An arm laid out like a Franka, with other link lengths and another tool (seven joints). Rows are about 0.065 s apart.
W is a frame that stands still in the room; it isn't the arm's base.
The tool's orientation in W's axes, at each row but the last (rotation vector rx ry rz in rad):
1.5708, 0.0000, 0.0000
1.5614, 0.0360, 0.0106
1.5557, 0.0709, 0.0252
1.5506, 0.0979, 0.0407
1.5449, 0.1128, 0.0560
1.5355, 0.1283, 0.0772
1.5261, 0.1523, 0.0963
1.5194, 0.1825, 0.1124
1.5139, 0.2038, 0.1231
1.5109, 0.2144, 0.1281
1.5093, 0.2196, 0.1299
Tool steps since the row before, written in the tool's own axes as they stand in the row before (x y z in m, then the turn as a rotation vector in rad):
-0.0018, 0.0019, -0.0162, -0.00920, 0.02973, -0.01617
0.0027, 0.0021, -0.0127, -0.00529, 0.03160, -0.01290
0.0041, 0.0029, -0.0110, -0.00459, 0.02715, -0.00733
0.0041, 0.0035, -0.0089, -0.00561, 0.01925, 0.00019
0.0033, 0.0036, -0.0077, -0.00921, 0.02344, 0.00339
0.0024, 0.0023, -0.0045, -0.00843, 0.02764, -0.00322
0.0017, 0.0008, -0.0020, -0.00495, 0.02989, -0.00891
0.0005, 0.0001, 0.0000, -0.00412, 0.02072, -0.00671
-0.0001, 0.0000, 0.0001, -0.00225, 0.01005, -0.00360
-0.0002, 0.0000, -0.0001, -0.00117, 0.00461, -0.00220
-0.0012, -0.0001, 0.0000, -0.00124, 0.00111, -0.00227
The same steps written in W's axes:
-0.0018, 0.0162, 0.0019, -0.00920, 0.01617, 0.02973
0.0024, 0.0128, 0.0019, -0.00516, 0.01304, 0.03156
0.0035, 0.0113, 0.0026, -0.00425, 0.00745, 0.02717
0.0034, 0.0093, 0.0032, -0.00488, -0.00029, 0.01945
0.0026, 0.0081, 0.0033, -0.00797, -0.00375, 0.02384
0.0019, 0.0049, 0.0021, -0.00794, 0.00305, 0.02781
0.0014, 0.0023, 0.0007, -0.00533, 0.00931, 0.02970
0.0005, 0.0001, 0.0001, -0.00447, 0.00685, 0.02060
-0.0001, -0.0001, 0.0000, -0.00249, 0.00361, 0.00999
-0.0002, 0.0001, 0.0000, -0.00140, 0.00216, 0.00457
-0.0012, -0.0003, 0.0000, -0.00166, 0.00200, 0.00108

